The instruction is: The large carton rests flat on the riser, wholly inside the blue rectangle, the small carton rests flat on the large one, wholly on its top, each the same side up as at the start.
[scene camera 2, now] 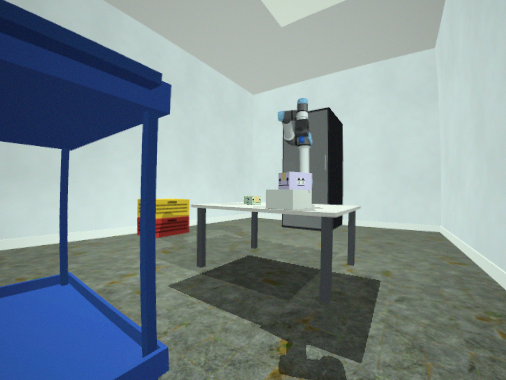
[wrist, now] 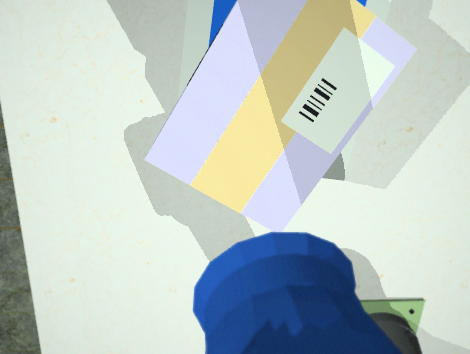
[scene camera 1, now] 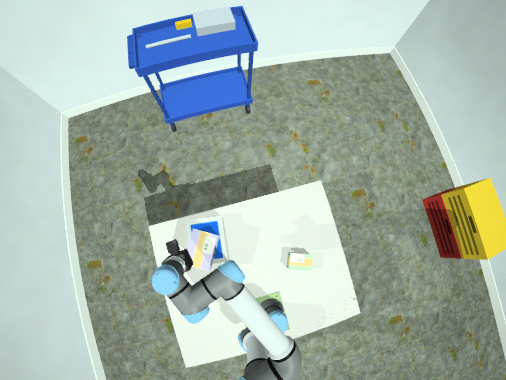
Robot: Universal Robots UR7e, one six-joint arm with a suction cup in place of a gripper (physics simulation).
Labels:
my suction cup: holds nothing
a large lavender carton: on a white riser

